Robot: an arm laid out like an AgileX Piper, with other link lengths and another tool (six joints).
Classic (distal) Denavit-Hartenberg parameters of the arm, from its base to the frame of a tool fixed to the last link. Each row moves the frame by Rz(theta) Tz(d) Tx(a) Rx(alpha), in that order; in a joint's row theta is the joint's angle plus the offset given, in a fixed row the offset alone. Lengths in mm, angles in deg.
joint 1: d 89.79, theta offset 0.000, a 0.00, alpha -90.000
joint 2: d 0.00, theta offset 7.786, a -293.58, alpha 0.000
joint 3: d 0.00, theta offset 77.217, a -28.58, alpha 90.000
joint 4: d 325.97, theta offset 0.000, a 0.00, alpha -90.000
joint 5: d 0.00, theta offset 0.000, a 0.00, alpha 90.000
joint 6: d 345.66, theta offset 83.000, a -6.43, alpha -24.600
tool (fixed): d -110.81, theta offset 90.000, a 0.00, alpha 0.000
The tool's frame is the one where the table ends.
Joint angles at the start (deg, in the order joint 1, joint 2, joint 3, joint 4, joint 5, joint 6): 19.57, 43.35, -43.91, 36.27, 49.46, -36.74
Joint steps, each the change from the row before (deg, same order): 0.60, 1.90, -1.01, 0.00, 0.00, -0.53; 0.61, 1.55, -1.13, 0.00, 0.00, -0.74; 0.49, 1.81, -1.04, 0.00, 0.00, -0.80; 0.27, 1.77, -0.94, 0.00, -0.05, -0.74; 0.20, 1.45, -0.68, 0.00, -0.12, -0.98; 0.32, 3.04, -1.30, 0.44, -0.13, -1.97
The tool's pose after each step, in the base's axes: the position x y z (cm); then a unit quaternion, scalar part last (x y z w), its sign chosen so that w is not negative. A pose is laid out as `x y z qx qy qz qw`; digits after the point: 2 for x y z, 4 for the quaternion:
24.85 18.86 20.44 -0.6859 -0.3323 -0.5784 0.2908
25.21 19.29 20.57 -0.6837 -0.3413 -0.5749 0.2926
25.65 19.69 20.46 -0.6834 -0.3498 -0.5694 0.2940
26.16 19.99 20.29 -0.6842 -0.3563 -0.5643 0.2942
26.62 20.21 20.07 -0.6837 -0.3640 -0.5604 0.2934
27.49 20.75 19.51 -0.6836 -0.3768 -0.5510 0.2951

